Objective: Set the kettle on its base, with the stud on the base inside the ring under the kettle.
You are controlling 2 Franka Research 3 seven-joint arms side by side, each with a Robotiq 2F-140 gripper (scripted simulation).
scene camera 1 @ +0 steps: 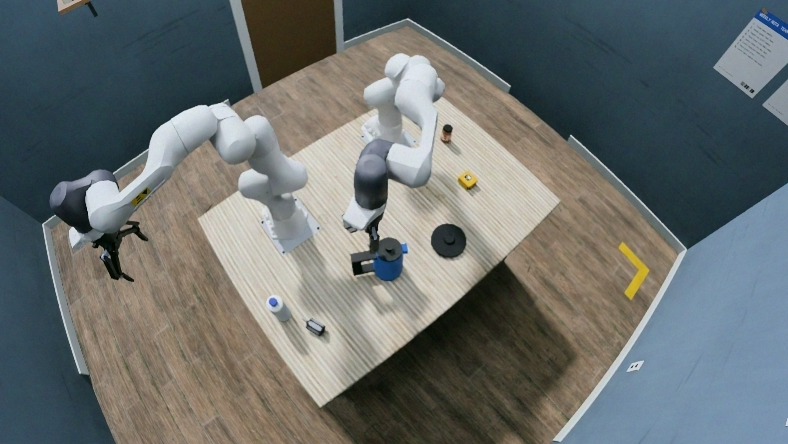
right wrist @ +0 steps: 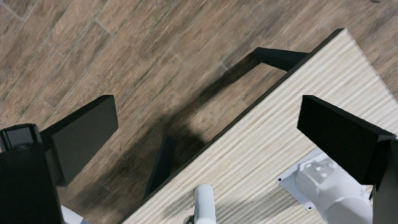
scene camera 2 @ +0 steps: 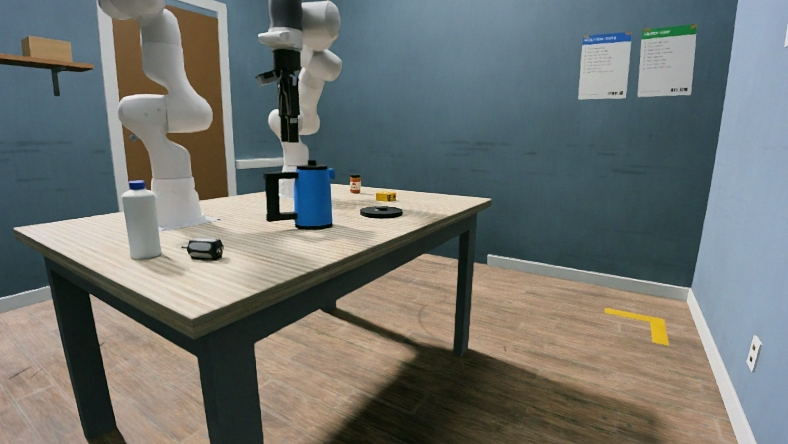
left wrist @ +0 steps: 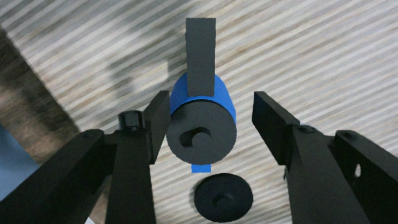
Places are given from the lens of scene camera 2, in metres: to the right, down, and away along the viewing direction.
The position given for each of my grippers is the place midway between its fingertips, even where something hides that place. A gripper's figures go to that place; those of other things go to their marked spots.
my left gripper [scene camera 2: 289, 142]: -0.30, -0.23, 1.06
blue kettle [scene camera 2: 312, 188]: -0.23, -0.10, 1.06
